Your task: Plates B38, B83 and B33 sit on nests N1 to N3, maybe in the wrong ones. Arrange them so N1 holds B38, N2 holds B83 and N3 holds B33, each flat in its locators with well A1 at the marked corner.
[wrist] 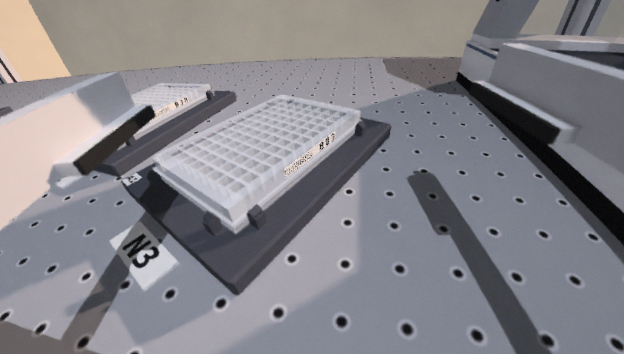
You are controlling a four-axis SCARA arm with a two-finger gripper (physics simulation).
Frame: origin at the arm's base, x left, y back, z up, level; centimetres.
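Seen in the pictures: gripper, fingertip midpoint: (309,77).
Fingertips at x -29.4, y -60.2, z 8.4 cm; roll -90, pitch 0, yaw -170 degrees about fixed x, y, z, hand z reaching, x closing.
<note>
Pixels of each thing's top centre, then the offset from my fingertips to it. Level surfaces: height alone.
- clear well plate, middle of its top: (264,130) dx +4.1, dy -3.9, dz -4.5 cm
- second clear plate, middle of its top: (140,102) dx +20.0, dy -10.3, dz -4.5 cm
- N3 sign, middle of its top: (141,250) dx +8.6, dy +4.7, dz -7.0 cm
- perforated table, its level: dz -7.1 cm
A clear well plate (260,145) sits on the dark nest (220,260) marked N3, in the middle of the wrist view. It looks flat between the locator posts. The label on its long side is blurred and looks like B83. A small tag is at the nest's left corner; which corner of the plate is A1 cannot be told. A second clear plate (172,91) sits on another dark nest (190,118) behind, partly hidden by the left finger; its label looks like B38. My gripper (309,77) is open and empty, its fingers wide apart to either side of the N3 plate.
The N3 sign (143,255) lies on the perforated table (370,295) before the nest. A light, raised structure (477,60) with a dark base edge stands at the right, partly behind the right finger. A plain wall (260,30) stands behind.
</note>
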